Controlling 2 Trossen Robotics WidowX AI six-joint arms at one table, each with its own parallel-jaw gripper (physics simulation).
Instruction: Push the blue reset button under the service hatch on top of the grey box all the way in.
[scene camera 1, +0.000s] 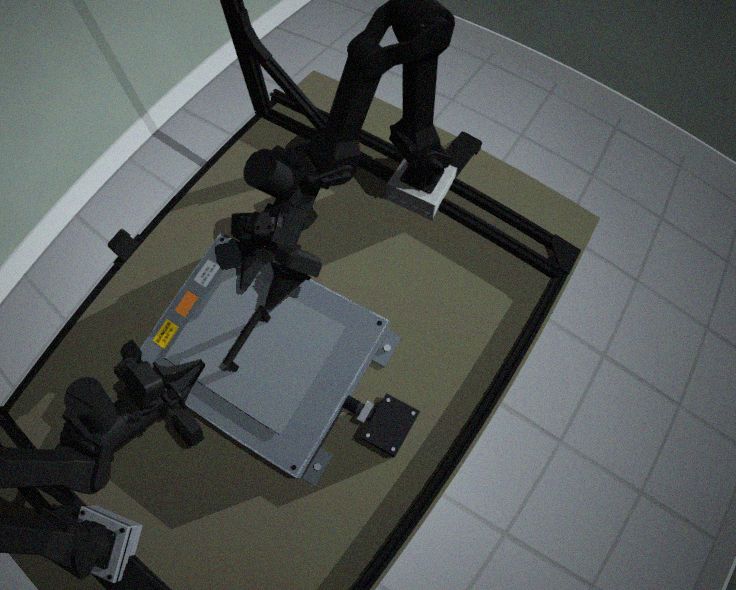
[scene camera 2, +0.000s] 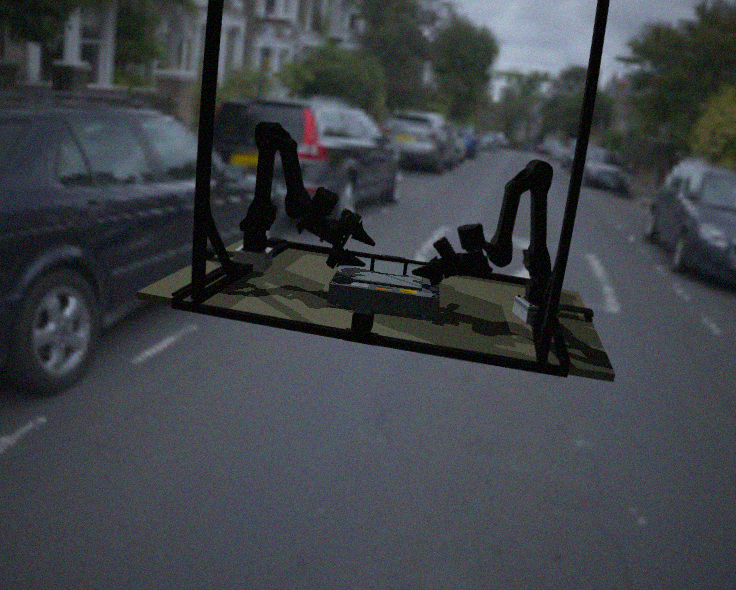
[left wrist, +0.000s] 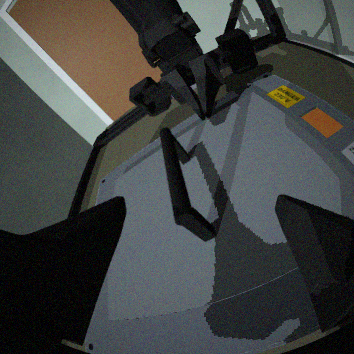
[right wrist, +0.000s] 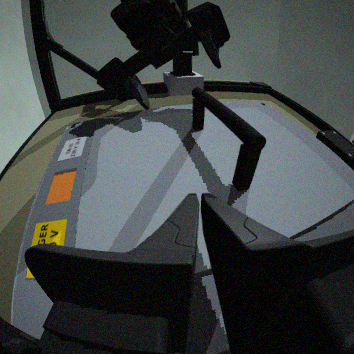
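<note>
The grey box (scene camera 1: 331, 393) (scene camera 2: 380, 302) stands mid-table. Its service hatch (scene camera 1: 294, 356) (left wrist: 150, 260) (right wrist: 135, 165) lies flat and looks closed, with a black bar handle (scene camera 1: 245, 339) (scene camera 2: 388, 260) (left wrist: 175, 175) (right wrist: 227, 115) standing up from it. The blue reset button does not show in any view. My left gripper (scene camera 1: 254, 297) (scene camera 2: 367, 253) (left wrist: 203, 204) is open and empty above the box, near one end of the handle. My right gripper (scene camera 1: 202, 362) (scene camera 2: 414, 272) (left wrist: 204, 116) (right wrist: 197, 200) is shut and empty, low over the hatch's left edge in scene camera 1, apart from the handle.
A yellow danger label (scene camera 1: 165, 333), an orange label (scene camera 1: 186, 303) and a white label (scene camera 1: 206, 272) line one side of the box top. A black plate with bolts (scene camera 1: 388, 425) sits beside the box, by a dark connector (scene camera 1: 351, 404). Black rails (scene camera 1: 491, 405) edge the table.
</note>
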